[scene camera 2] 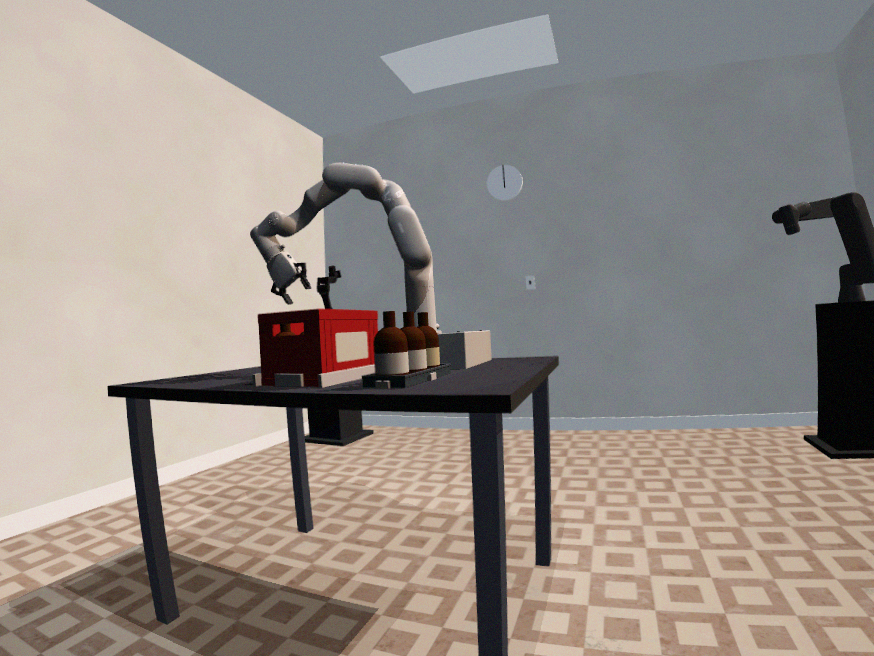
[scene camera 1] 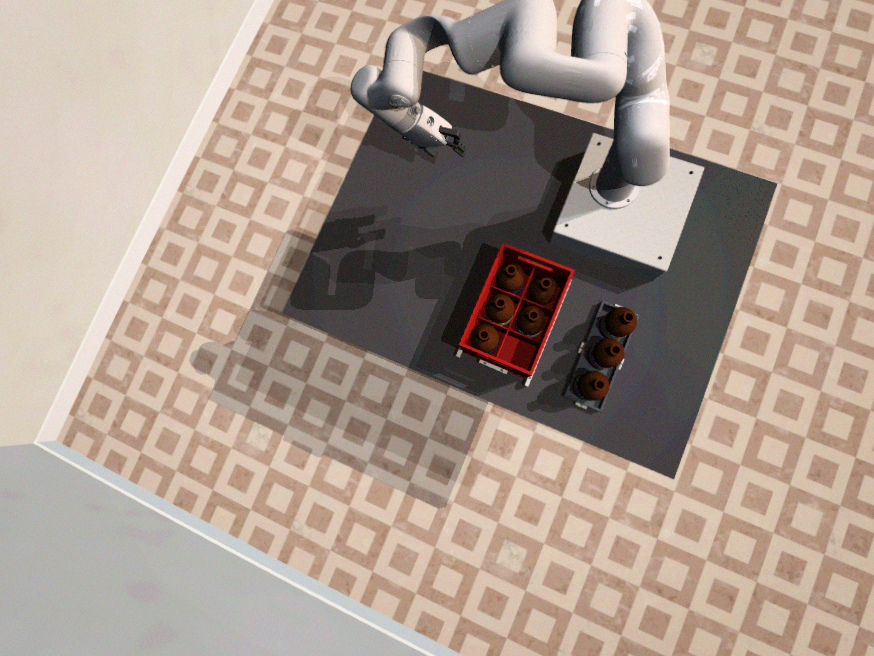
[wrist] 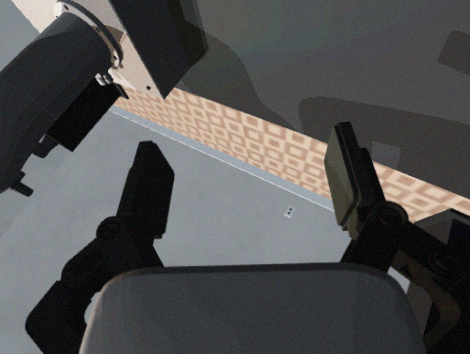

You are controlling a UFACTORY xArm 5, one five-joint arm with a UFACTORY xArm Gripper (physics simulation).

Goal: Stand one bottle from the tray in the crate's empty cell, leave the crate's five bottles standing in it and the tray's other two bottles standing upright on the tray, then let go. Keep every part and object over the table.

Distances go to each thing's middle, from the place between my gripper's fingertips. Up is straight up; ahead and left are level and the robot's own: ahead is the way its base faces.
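Measured from my hand: pale rail (scene camera 2: 337, 377), 240 mm below, 400 mm to the left, 260 mm ahead; brown bottle (scene camera 2: 390, 343), 170 mm below, 550 mm to the left, 350 mm ahead.
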